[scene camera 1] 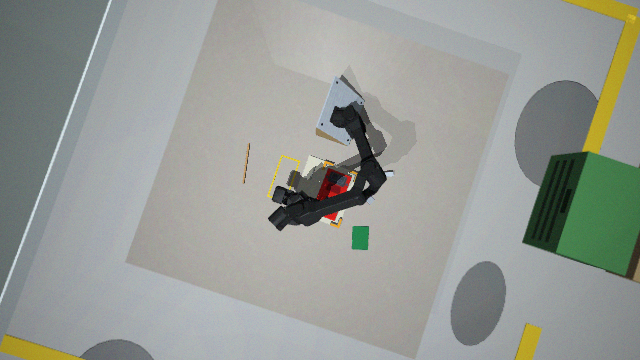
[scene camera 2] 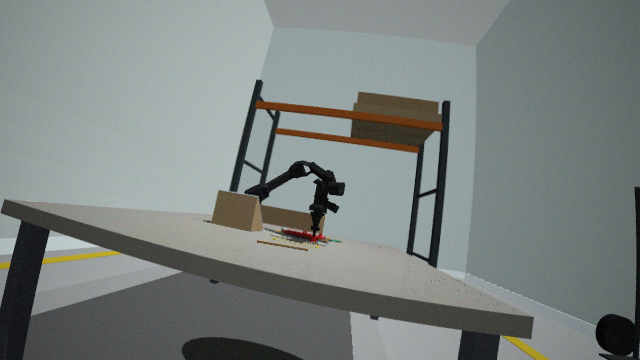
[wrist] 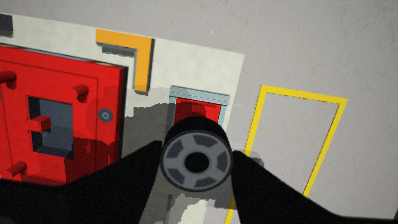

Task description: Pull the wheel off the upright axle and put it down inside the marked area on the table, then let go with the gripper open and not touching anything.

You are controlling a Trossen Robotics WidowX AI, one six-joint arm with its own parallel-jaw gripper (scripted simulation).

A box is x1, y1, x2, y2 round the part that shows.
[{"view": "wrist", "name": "gripper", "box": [0, 140, 397, 223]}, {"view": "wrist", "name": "wheel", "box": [159, 116, 233, 191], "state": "held by the gripper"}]
